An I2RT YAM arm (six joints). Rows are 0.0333 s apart.
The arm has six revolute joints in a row. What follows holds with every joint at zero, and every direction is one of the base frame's.
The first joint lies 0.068 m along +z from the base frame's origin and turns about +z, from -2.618 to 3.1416 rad.
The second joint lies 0.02 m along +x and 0.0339 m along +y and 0.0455 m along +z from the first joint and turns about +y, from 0 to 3.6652 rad.
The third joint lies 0.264 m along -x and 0.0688 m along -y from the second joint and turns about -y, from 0 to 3.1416 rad.
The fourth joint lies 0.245 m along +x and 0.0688 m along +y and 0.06 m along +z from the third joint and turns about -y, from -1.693 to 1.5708 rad.
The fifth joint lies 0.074 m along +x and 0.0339 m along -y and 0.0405 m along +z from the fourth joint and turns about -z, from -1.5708 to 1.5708 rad.
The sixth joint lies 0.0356 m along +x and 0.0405 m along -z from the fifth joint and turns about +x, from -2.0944 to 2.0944 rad.
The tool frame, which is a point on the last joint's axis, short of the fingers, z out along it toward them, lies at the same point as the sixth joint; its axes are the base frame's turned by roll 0, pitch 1.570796 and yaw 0 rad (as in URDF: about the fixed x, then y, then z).
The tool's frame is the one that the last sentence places.
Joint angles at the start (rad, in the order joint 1, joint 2, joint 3, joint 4, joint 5, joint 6):
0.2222, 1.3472, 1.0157, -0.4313, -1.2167, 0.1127
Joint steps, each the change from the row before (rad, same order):
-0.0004, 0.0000, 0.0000, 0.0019, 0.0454, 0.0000
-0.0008, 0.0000, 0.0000, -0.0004, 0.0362, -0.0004
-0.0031, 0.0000, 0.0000, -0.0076, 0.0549, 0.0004
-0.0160, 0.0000, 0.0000, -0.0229, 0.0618, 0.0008
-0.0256, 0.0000, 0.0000, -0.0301, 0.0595, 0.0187
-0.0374, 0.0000, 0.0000, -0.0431, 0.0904, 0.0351
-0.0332, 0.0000, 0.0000, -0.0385, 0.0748, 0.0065
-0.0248, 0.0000, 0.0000, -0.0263, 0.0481, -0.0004
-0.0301, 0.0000, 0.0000, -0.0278, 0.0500, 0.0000
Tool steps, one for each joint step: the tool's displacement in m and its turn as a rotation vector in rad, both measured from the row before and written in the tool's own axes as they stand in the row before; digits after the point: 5 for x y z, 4 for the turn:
-0.00036, -0.00163, -0.00014, 0.0453, -0.0061, -0.0017
-0.00014, -0.00139, -0.00022, 0.0365, -0.0045, 0.0002
0.00035, -0.00243, -0.00081, 0.0569, -0.0049, 0.0082
0.00129, -0.00473, -0.00385, 0.0729, -0.0066, 0.0263
0.00166, -0.00643, -0.00589, 0.0768, -0.0084, 0.0540
0.00229, -0.00992, -0.00832, 0.1146, -0.0130, 0.0863
0.00177, -0.00925, -0.00681, 0.0956, -0.0094, 0.0523
0.00104, -0.00694, -0.00467, 0.0631, -0.0058, 0.0320
0.00095, -0.00827, -0.00536, 0.0675, -0.0069, 0.0367

